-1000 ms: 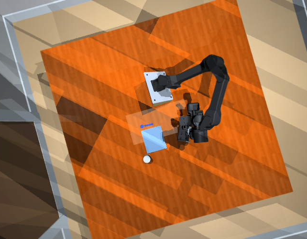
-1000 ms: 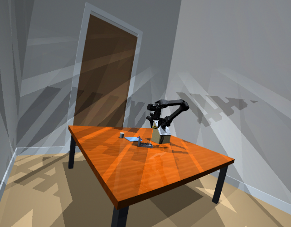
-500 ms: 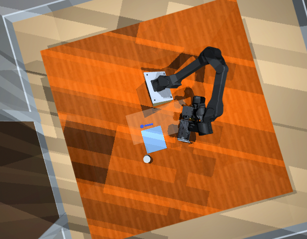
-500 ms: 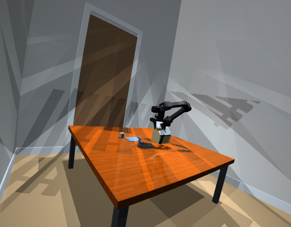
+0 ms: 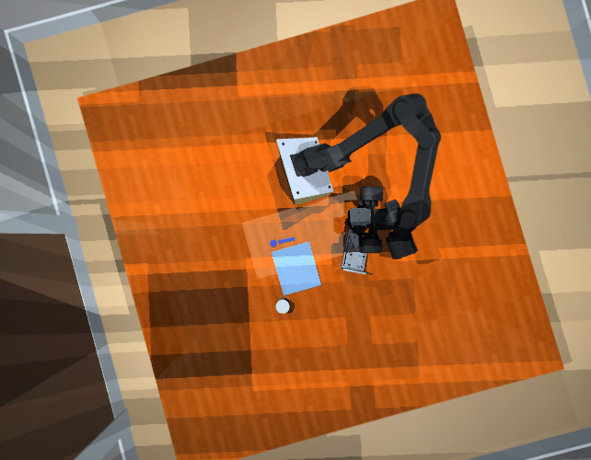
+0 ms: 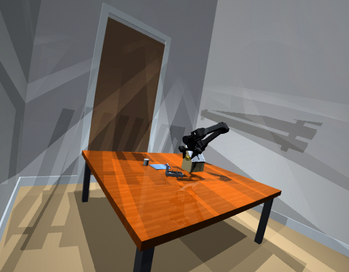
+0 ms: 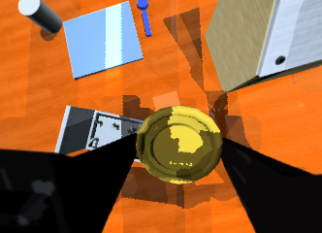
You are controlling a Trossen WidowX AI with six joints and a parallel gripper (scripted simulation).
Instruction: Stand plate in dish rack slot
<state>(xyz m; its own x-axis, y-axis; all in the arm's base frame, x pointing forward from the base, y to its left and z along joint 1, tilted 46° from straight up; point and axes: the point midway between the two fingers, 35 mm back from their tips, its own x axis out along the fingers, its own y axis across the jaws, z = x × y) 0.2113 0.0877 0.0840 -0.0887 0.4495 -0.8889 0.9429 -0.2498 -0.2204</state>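
The dish rack is 90 mm ahead of my gripper tip, 20 mm to the right of it and 110 mm below it. Also, from my gripper tip: blue utensil 10 mm behind, 250 mm to the right, 130 mm below; plate 10 mm above.
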